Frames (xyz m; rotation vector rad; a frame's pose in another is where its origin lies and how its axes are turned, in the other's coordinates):
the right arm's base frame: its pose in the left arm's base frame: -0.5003 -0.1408 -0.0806 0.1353 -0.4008 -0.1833
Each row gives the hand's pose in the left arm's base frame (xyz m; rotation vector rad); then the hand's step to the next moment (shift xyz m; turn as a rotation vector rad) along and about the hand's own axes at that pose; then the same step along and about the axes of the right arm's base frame.
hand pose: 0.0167 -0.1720 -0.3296 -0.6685 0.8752 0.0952
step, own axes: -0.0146 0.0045 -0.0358 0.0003 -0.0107 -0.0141
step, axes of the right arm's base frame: -0.0319 -0.0206 0.0084 -0.0022 -0.0173 0.0027
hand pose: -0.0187 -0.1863 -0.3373 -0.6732 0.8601 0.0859
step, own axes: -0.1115 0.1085 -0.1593 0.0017 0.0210 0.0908
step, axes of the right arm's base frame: -0.2173 -0.0261 0.0410 0.0471 0.0805 -0.0013
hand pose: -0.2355 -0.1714 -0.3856 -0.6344 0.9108 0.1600
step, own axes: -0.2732 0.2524 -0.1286 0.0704 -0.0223 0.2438
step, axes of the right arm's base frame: -0.3382 0.1154 0.1649 0.1992 0.1537 -0.0398
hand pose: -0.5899 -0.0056 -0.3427 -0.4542 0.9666 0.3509
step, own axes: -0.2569 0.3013 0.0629 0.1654 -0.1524 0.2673
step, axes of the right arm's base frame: -0.1978 0.2562 0.2366 0.3186 0.0777 -0.1204
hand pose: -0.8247 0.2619 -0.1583 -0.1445 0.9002 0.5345
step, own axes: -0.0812 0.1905 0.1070 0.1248 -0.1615 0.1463
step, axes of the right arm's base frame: -0.0333 0.1805 0.1436 0.2233 -0.0075 -0.1146
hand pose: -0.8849 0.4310 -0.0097 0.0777 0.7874 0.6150
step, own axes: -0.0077 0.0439 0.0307 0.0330 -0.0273 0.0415
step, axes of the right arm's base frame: 0.0031 0.0417 0.0343 0.0537 0.0110 -0.0234
